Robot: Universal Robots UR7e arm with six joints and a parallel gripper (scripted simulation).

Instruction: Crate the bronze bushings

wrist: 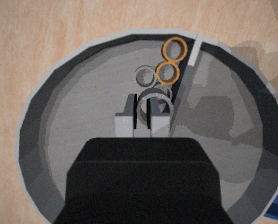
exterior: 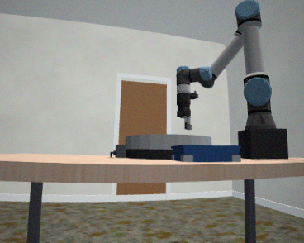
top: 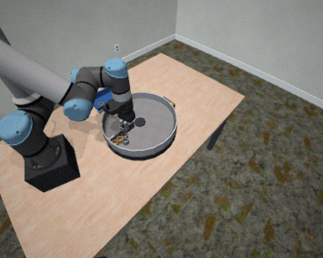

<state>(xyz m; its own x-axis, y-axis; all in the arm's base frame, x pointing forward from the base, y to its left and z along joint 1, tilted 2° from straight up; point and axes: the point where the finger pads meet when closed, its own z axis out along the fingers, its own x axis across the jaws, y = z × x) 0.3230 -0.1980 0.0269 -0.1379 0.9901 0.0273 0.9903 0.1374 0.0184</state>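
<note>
The grey turning table is 130 mm ahead of my hand, 30 mm to the left of it and 120 mm below it. Round my hand: blue crate: 160 mm ahead, 370 mm to the left, 150 mm below.
</note>
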